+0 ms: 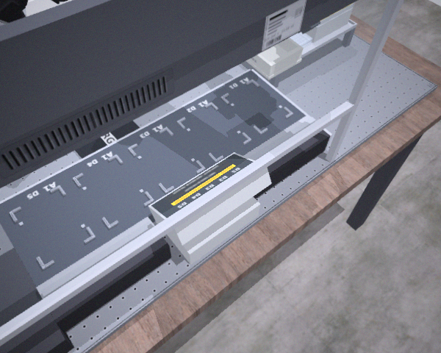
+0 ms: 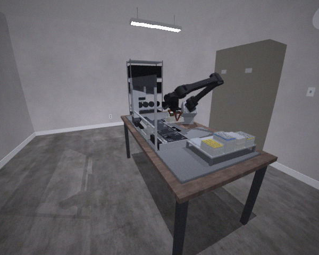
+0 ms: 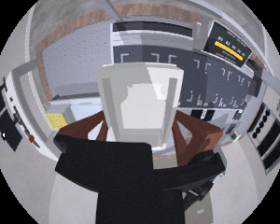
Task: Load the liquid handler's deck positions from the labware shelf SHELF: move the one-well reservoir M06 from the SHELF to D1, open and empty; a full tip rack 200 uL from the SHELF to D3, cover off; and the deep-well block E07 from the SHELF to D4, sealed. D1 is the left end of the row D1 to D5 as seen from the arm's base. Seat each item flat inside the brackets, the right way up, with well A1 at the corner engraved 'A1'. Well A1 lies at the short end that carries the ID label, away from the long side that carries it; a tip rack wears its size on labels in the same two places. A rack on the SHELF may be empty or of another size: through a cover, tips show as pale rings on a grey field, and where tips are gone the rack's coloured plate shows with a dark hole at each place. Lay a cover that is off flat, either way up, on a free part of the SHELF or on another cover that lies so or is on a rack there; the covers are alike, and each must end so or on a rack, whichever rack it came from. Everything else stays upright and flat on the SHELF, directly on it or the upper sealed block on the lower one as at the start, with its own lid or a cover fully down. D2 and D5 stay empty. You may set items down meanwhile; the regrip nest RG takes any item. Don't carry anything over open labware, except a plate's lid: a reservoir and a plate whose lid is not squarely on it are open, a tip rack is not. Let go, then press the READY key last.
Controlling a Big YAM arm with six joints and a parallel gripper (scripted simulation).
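My hand is 10 mm above the white one-well reservoir. The rest, counted from my hand: clear flat plate 130 mm behind, 180 mm to the left, 150 mm below; then upright post 180 mm ahead, 80 mm to the left, 20 mm above; then shelf 300 mm behind, 230 mm to the left, 160 mm below.
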